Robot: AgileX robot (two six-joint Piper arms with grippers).
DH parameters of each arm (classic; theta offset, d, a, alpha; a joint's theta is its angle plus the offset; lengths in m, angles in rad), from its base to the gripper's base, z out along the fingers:
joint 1: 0 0.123 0 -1.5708
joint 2: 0.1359 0 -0.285 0
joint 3: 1.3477 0 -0.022 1.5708
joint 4: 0 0.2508 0 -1.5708
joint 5: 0 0 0.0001 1.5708
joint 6: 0 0.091 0 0
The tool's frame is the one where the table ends.
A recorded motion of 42 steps. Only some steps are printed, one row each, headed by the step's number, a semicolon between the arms.
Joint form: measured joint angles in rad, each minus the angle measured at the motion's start. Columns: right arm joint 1, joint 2, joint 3, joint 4, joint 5, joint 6; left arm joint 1, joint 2, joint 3, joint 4, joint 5, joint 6.
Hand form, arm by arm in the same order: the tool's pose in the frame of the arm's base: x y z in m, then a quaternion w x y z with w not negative. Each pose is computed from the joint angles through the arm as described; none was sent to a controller.
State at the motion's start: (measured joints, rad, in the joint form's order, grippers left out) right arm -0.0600 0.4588 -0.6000 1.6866 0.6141 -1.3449; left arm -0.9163 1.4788 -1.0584 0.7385 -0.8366 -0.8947
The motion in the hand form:
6: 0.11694 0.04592 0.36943 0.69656 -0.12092 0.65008 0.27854; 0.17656 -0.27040 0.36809 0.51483 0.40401 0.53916 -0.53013
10: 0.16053 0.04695 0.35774 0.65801 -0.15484 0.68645 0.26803; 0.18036 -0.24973 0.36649 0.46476 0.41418 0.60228 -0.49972
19: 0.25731 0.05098 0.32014 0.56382 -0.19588 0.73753 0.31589; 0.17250 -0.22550 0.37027 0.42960 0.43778 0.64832 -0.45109
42: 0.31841 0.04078 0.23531 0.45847 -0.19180 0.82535 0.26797; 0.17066 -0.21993 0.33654 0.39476 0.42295 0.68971 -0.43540
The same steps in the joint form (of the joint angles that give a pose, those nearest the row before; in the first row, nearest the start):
6: -0.0001 0.1591 -0.0025 0.0000 0.0094 -0.0815; 0.0858 -0.0529 0.0000 0.3308 0.1251 -0.2712
10: 0.0000 0.3558 -0.0476 0.0000 0.0598 -0.2011; 0.1525 -0.1076 0.0000 0.6553 0.1659 -0.6176
19: 0.0000 0.8036 -0.2114 -0.0024 0.2083 -0.3189; 0.1971 -0.1911 0.0021 1.0138 0.1596 -0.9424
42: 0.0000 1.1298 -0.2727 -0.1014 0.1019 -0.3795; 0.1986 -0.1969 0.1107 1.0288 0.1936 -0.9654

